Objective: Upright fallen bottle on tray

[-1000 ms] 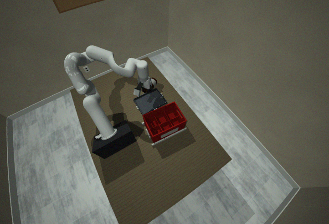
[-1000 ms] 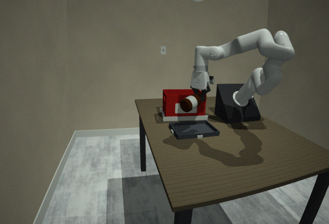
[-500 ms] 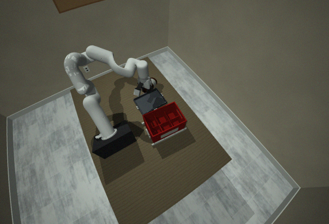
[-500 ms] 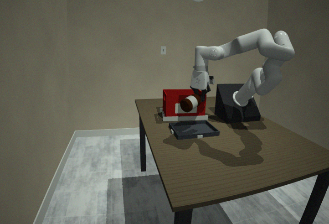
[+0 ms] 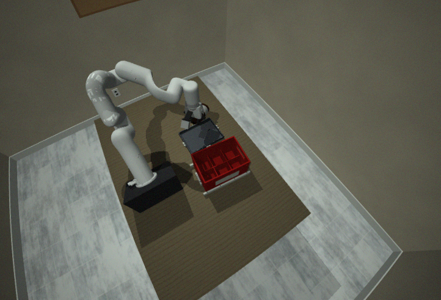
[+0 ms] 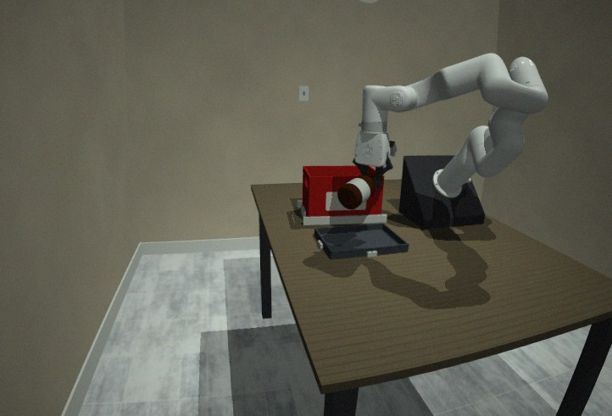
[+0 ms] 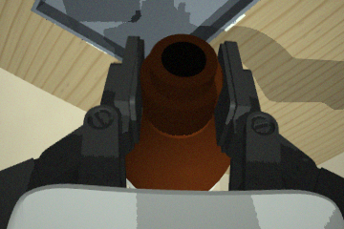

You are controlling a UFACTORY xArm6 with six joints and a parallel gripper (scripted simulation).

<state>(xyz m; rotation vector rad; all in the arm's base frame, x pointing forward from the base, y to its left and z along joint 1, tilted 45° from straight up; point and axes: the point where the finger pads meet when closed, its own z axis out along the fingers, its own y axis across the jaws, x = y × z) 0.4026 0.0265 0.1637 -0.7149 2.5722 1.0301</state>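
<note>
Right now the brown bottle is 5 cm ahead of my hand, 3 cm to the left of it and 1 cm below it. The rest, counted from my hand: dark grey tray (19 cm below, 3 cm ahead); then red crate (27 cm to the right, 12 cm below, 2 cm behind).
</note>
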